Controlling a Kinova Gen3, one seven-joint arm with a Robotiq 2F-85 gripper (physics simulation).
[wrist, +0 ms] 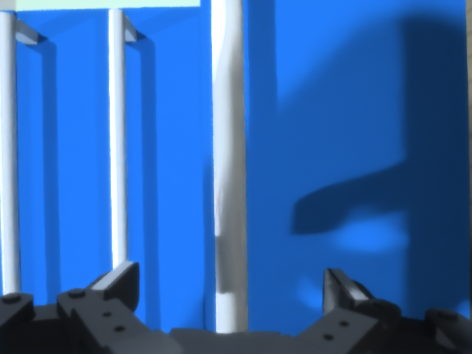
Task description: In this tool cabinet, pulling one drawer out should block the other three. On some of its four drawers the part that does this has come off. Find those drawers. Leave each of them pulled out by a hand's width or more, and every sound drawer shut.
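Observation:
In the wrist view, three white bar handles stand on the blue cabinet: one at the left edge [9, 150], one left of centre [118, 135] and a wider, nearer-looking one [230, 125] near the middle. The nearer handle's blue drawer front [320, 150] reaches past the top of the view and appears to stand out nearer the camera than the drawer fronts [82, 150] at the left. My gripper [231, 285] is open, with the nearer handle between its spread fingers and touching neither. A fourth handle does not show. How far the drawer stands out cannot be measured here.
A pale green surface [107, 4] shows beyond the drawer fronts at the top left. A thin tan strip [470, 100] shows along the right edge. Dark shadows of the arm and gripper fall on the blue front at the right.

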